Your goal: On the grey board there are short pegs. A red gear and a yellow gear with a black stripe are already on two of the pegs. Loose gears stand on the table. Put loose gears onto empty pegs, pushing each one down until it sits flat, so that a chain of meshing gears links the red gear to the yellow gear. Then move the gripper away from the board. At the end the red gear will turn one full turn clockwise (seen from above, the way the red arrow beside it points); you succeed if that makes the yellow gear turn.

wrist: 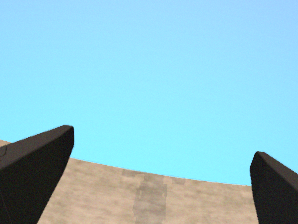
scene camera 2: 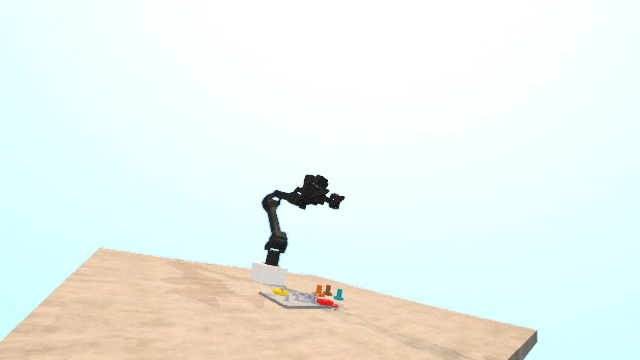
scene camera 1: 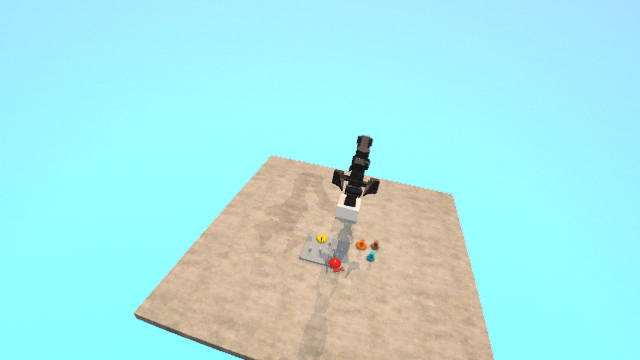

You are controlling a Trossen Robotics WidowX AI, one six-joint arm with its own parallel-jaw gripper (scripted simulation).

Scene:
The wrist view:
my gripper: 164,149
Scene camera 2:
my gripper: 337,194
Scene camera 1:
my gripper: 352,192

